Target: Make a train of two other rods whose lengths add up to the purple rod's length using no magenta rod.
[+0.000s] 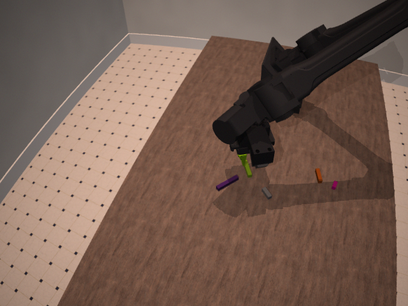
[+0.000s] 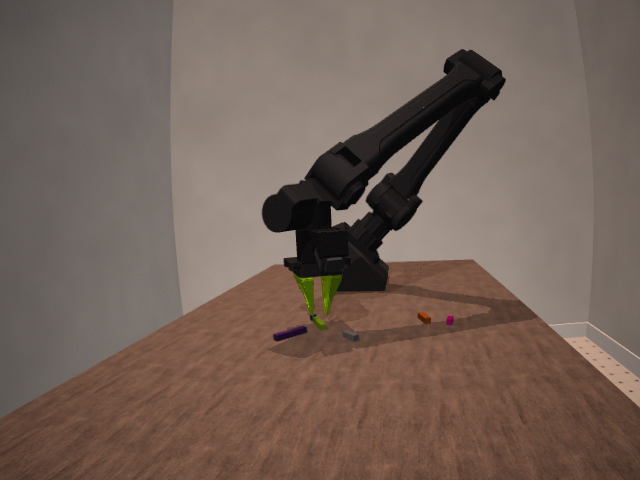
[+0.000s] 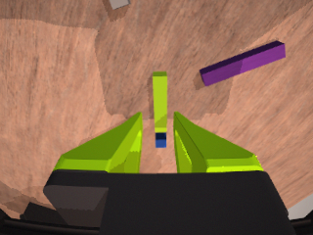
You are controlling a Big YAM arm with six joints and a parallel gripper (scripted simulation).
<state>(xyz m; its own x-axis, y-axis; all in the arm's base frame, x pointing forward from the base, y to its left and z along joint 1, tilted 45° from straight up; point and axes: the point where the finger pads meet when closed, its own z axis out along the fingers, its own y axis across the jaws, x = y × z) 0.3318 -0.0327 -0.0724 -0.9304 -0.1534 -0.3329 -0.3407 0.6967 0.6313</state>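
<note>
Now: the lime rod 2 cm below my hand. The rest, counted from my hand: grey rod (7 cm ahead, 5 cm to the left, 2 cm below); then blue rod (3 cm behind, 2 cm below, 1 cm to the right); then purple rod (6 cm ahead, 4 cm to the right, 2 cm below).
</note>
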